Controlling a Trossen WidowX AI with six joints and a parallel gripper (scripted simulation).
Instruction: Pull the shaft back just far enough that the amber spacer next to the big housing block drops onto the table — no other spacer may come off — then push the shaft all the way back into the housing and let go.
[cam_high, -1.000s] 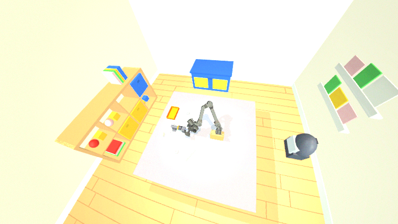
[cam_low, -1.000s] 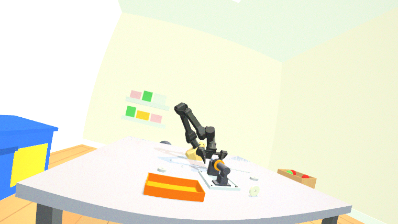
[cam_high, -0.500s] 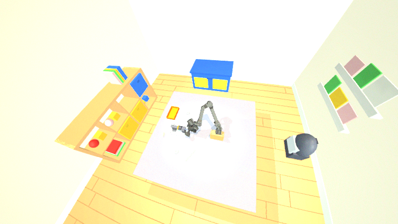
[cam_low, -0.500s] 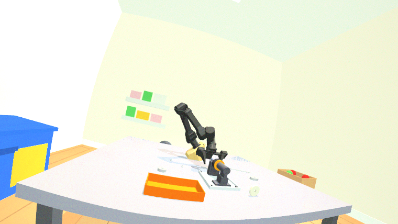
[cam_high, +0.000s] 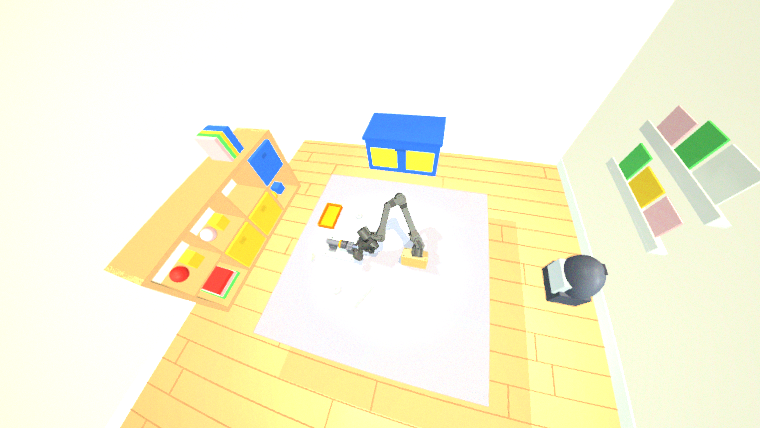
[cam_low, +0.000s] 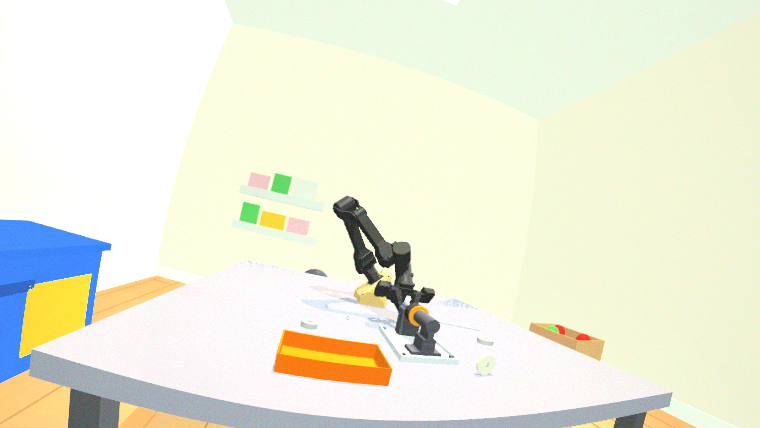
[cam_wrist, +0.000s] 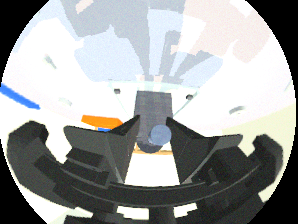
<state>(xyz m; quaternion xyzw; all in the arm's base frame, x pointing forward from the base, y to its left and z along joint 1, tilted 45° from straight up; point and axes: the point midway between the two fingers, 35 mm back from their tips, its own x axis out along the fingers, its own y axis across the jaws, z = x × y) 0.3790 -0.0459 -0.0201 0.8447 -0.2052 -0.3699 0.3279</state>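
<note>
Right now my gripper tip is 9 cm short of the amber spacer, 1 cm to the left of it and 2 cm below it. Round my gripper tip: orange tray 26 cm ahead, 26 cm to the right, 5 cm below; grey shaft fixture 11 cm ahead, 1 cm to the right, 1 cm below.
</note>
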